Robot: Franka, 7 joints.
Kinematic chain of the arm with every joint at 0, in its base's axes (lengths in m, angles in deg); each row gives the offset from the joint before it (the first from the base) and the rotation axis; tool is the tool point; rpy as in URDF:
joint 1: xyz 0 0 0.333 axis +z
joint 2: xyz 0 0 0 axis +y
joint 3: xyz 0 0 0.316 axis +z
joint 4: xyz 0.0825 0 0 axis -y
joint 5: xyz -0.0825 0 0.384 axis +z
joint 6: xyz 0 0 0 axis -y
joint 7: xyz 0.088 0 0 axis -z
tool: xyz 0 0 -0.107 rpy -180 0 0
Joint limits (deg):
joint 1: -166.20..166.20
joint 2: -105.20..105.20
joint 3: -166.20..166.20
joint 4: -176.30..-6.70
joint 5: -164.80..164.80
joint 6: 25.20..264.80
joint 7: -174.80..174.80
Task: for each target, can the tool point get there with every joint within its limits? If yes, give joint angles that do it. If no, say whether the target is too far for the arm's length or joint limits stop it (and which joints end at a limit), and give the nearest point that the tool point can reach.
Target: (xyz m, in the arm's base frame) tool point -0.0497 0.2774 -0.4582
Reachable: no: joint limits stop it (at a limit: joint 2) | nearest point -0.0497 0.2776 -0.3608 | short by 0.097 m
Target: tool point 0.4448 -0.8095 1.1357
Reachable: no: too far | nearest point 0.3118 -0.5675 0.8957 | short by 0.366 m
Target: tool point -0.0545 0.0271 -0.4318
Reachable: no: joint limits stop it (at a limit: joint 2) | nearest point -0.0889 0.0442 -0.3279 | short by 0.111 m
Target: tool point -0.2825 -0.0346 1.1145
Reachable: yes | joints 93.17 6.58 125.41 -33.18 -83.31 106.92 -38.12
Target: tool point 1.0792 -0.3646 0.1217
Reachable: no: too far | nearest point 0.7991 -0.2700 0.1765 | short by 0.301 m
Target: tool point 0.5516 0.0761 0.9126
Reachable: yes | joints 123.85 -34.67 -72.06 -65.51 71.74 154.39 59.17
